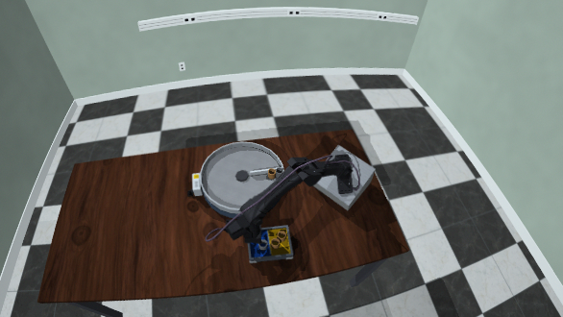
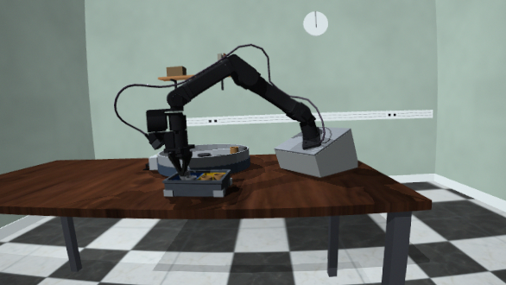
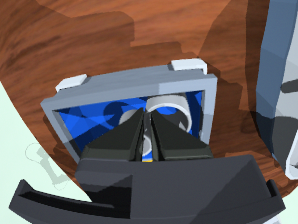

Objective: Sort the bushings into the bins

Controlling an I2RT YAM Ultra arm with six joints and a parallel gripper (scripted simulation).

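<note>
Right now the blue bin is 20 mm behind my hand, 10 mm to the left of it and 40 mm below it. Also, from my hand: grey turntable: 90 mm ahead, 340 mm to the right; yellow bin: 110 mm behind, 40 mm below; bin tray: 70 mm behind, 10 mm to the left, 30 mm below.
</note>
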